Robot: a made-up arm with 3 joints. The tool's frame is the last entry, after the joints.
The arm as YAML. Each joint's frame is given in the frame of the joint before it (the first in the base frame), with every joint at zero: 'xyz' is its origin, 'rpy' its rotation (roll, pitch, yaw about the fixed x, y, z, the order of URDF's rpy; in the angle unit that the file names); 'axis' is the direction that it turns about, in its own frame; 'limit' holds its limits. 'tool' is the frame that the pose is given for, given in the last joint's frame.
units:
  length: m
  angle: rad
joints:
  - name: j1
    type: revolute
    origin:
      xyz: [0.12, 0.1, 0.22]
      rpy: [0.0, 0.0, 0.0]
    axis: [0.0, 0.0, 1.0]
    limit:
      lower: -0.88
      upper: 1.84
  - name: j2
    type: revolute
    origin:
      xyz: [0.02, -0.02, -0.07]
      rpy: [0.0, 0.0, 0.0]
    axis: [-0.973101, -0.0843, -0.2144]
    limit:
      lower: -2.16
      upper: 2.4
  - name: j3
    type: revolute
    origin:
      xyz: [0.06, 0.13, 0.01]
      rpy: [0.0, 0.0, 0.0]
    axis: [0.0, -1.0, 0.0]
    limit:
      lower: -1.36
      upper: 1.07
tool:
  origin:
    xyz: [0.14, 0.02, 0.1]
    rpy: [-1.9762, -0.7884, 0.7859]
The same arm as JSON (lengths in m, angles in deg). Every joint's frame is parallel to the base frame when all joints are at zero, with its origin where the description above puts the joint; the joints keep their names.
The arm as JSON. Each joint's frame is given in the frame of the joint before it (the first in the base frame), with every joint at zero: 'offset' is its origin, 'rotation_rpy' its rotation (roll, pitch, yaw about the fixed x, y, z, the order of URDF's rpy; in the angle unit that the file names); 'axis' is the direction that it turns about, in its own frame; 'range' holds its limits. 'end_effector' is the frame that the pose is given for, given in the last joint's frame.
{"length_unit": "m", "angle_unit": "deg", "chain": [
  {"id": "j1", "offset": [0.12, 0.1, 0.22], "rotation_rpy": [0.0, 0.0, 0.0], "axis": [0.0, 0.0, 1.0], "range": [-50.42, 105.42]},
  {"id": "j2", "offset": [0.02, -0.02, -0.07], "rotation_rpy": [0.0, 0.0, 0.0], "axis": [-0.973101, -0.0843, -0.2144], "range": [-123.76, 137.51]},
  {"id": "j3", "offset": [0.06, 0.13, 0.01], "rotation_rpy": [0.0, 0.0, 0.0], "axis": [0.0, -1.0, 0.0], "range": [-77.92, 61.31]}
], "end_effector": {"offset": [0.14, 0.02, 0.1], "rotation_rpy": [-113.23, -45.17, 45.03]}}

